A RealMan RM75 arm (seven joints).
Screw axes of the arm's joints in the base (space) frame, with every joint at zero. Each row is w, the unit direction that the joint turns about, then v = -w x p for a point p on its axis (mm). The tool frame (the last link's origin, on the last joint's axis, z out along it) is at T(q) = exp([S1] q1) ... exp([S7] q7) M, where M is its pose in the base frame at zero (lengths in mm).
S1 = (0, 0, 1, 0.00, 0.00, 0.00)
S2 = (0, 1, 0, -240.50, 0.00, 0.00)
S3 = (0, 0, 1, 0.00, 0.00, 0.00)
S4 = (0, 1, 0, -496.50, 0.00, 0.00)
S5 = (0, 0, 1, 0.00, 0.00, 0.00)
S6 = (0, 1, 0, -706.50, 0.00, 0.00)
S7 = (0, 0, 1, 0.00, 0.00, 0.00)
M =
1 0 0 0.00
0 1 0 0.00
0 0 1 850.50
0 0 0 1
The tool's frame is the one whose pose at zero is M.
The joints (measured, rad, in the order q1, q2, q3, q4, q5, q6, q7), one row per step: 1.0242, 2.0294, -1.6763, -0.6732, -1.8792, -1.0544, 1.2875; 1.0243, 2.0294, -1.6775, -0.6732, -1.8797, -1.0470, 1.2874; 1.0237, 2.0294, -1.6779, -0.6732, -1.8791, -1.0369, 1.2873; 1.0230, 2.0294, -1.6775, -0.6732, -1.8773, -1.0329, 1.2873; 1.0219, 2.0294, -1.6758, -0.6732, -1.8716, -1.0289, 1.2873; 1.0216, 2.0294, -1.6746, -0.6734, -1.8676, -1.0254, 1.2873; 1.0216, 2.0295, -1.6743, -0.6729, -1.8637, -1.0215, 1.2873; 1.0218, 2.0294, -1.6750, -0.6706, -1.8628, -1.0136, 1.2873; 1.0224, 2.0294, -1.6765, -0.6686, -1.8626, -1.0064, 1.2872; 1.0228, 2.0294, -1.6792, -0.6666, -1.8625, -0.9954, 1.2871; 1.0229, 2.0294, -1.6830, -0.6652, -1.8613, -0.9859, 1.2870; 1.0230, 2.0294, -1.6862, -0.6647, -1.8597, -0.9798, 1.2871; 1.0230, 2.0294, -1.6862, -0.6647, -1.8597, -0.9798, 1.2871
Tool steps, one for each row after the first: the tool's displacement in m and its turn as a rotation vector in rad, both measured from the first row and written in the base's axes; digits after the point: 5 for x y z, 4 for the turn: -0.00013, 0.00091, -0.00003, 0.0067, 0.0003, 0.0015; -0.00028, 0.00219, 0.00007, 0.0162, 0.0029, 0.0017; -0.00038, 0.00268, 0.00017, 0.0199, 0.0057, 0.0004; -0.00090, 0.00319, 0.00040, 0.0236, 0.0130, -0.0035; -0.00153, 0.00368, 0.00058, 0.0269, 0.0183, -0.0056; -0.00202, 0.00412, 0.00060, 0.0300, 0.0228, -0.0075; -0.00174, 0.00515, 0.00060, 0.0370, 0.0237, -0.0089; -0.00155, 0.00601, 0.00047, 0.0430, 0.0235, -0.0088; -0.00129, 0.00724, 0.00029, 0.0521, 0.0231, -0.0081; -0.00107, 0.00807, -0.00004, 0.0592, 0.0228, -0.0072; -0.00110, 0.00849, -0.00032, 0.0633, 0.0229, -0.0064; -0.00110, 0.00849, -0.00032, 0.0633, 0.0229, -0.0064
